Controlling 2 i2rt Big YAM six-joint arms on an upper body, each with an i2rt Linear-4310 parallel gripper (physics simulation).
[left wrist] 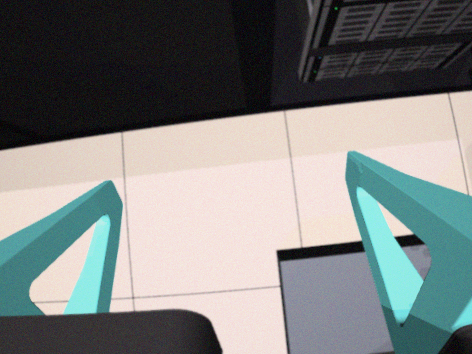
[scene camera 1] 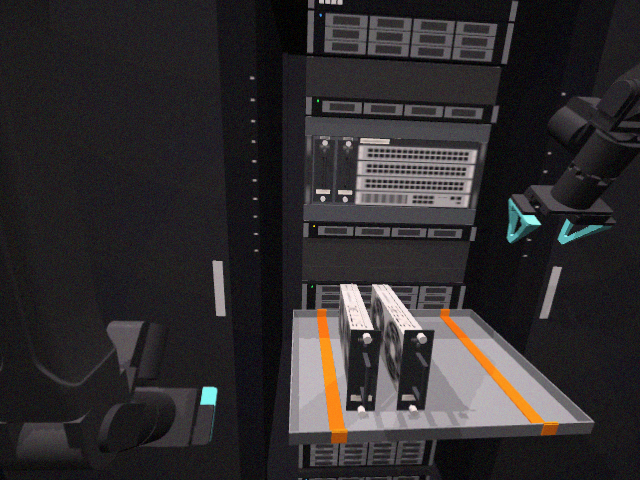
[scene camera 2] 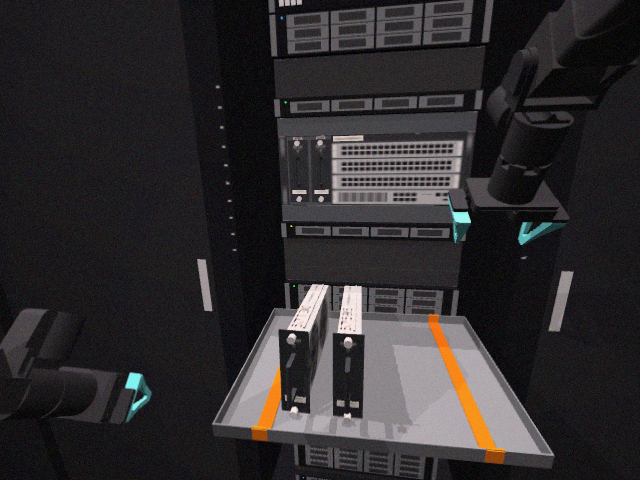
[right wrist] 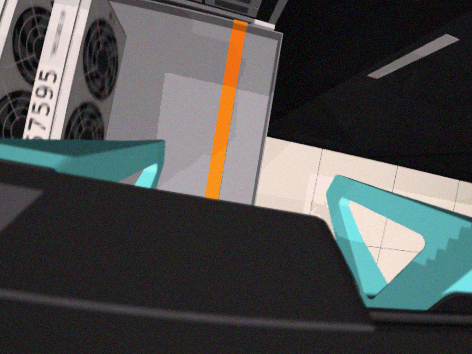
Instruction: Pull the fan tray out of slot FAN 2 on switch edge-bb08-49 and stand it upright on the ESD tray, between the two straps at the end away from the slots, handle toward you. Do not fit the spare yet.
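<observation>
Switch edge-bb08-49 (scene camera 1: 416, 170) (scene camera 2: 395, 165) sits mid-rack; two dark fan trays fill its left-hand slots, one at left (scene camera 1: 323, 167) (scene camera 2: 298, 167) and one beside it (scene camera 1: 345, 167) (scene camera 2: 320, 167). Slot labels are unreadable. On the ESD tray (scene camera 1: 465, 431) (scene camera 2: 387, 447) (right wrist: 190, 115) two fan trays stand upright, handles toward the camera: left one (scene camera 1: 355, 377) (scene camera 2: 295, 379) (right wrist: 25, 40), right one (scene camera 1: 408, 372) (scene camera 2: 348, 379) (right wrist: 100, 60). Both are between the orange straps, nearer the left strap. My left gripper (scene camera 1: 211, 413) (scene camera 2: 141, 395) (left wrist: 228, 178) is open, left of the ESD tray. My right gripper (scene camera 1: 536, 241) (scene camera 2: 490, 241) (right wrist: 252, 168) is open, above its right side.
The left orange strap (scene camera 1: 330, 382) (scene camera 2: 268, 408) and right orange strap (scene camera 1: 491, 369) (scene camera 2: 460, 387) (right wrist: 225, 115) cross the ESD tray front to back. Other rack units sit above and below the switch. Dark side panels with pale handles flank the rack. A grey panel (left wrist: 330, 300) lies low in the left wrist view.
</observation>
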